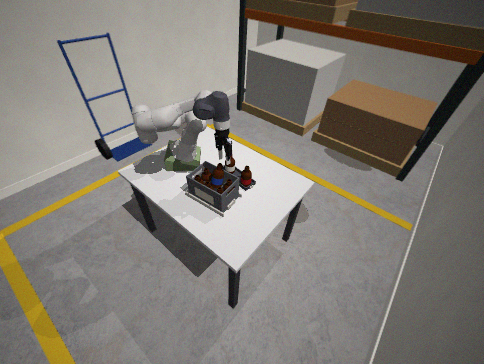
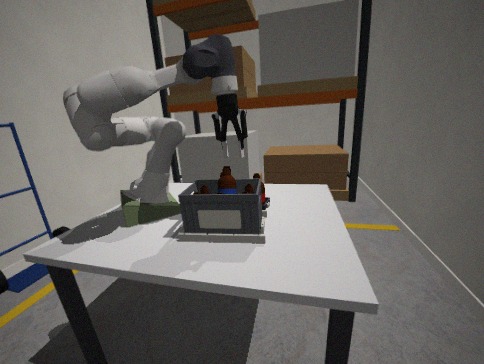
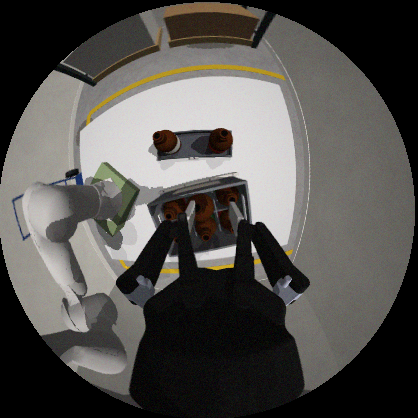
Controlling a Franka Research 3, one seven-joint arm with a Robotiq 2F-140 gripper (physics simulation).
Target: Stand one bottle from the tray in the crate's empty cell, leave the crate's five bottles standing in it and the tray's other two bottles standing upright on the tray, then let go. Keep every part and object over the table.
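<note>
The grey crate holds several brown bottles. A blue-labelled bottle is in its tray-side middle cell, roughly upright and clearly higher than its neighbours; its base is hidden. The dark tray bears a white-labelled bottle and a red-labelled bottle, both upright at its two ends, with a bare middle between them. My gripper is partly open and empty, above the crate and the blue-labelled bottle's top, touching neither.
The crate stands on a low pale base on the white table. The green arm mount is left of the crate. The hand truck, shelf rack and large boxes stand beyond the table.
</note>
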